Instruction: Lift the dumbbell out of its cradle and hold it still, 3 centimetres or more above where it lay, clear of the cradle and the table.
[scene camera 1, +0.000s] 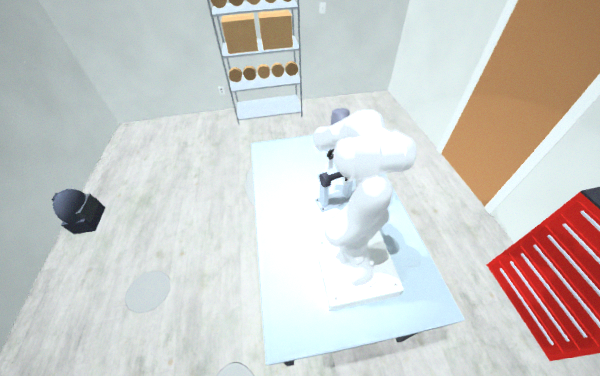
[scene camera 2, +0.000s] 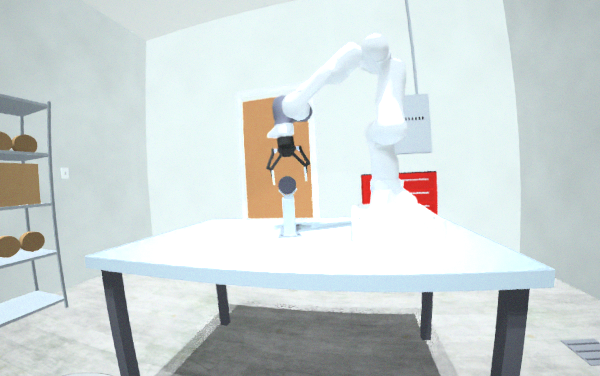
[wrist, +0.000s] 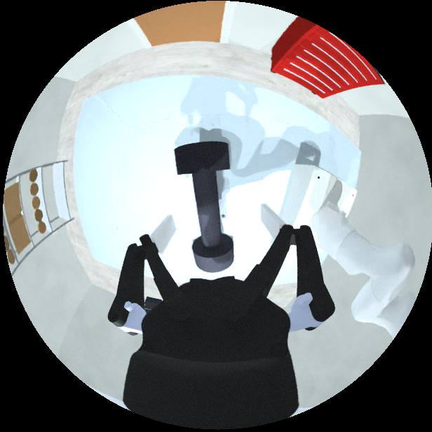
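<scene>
The dark dumbbell (scene camera 1: 325, 179) (scene camera 2: 287, 185) (wrist: 207, 205) lies level across the top of its white cradle (scene camera 1: 324, 197) (scene camera 2: 289, 215), which stands on the table. In the wrist view the dumbbell hides most of the cradle. My gripper (scene camera 2: 289, 179) (wrist: 216, 217) is open and empty, pointing down over the dumbbell. In the wrist view the fingers are spread to either side of the handle and apart from it. In scene camera 2 the fingertips show beside the near head, around its upper half. In scene camera 1 the arm hides much of the gripper.
The white table (scene camera 1: 290, 300) (scene camera 2: 320, 281) carries the cradle and the arm's base block (scene camera 1: 365, 295). A shelf rack (scene camera 1: 224, 75) (scene camera 2: 51, 150) stands on the floor beyond the table. A red drawer cabinet (scene camera 1: 545, 250) (scene camera 2: 366, 187) (wrist: 300, 50) stands off to one side.
</scene>
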